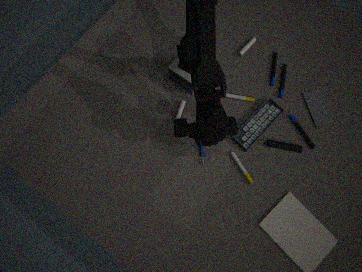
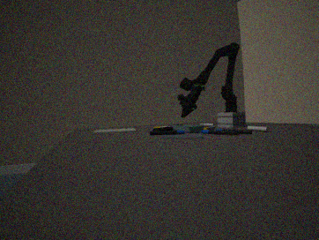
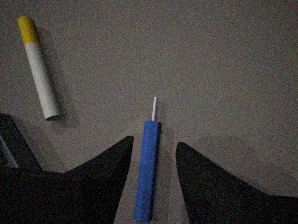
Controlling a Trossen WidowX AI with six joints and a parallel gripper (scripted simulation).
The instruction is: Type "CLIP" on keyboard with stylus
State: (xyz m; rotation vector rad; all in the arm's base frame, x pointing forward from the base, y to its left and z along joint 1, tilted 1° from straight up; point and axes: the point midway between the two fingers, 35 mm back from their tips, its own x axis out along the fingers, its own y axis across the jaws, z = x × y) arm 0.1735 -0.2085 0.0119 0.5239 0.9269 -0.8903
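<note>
The blue stylus lies 5 cm below my gripper tip and 1 cm to the right of it. The rest, counted from my gripper tip: white pad 40 cm ahead, 8 cm to the right, 6 cm below.
</note>
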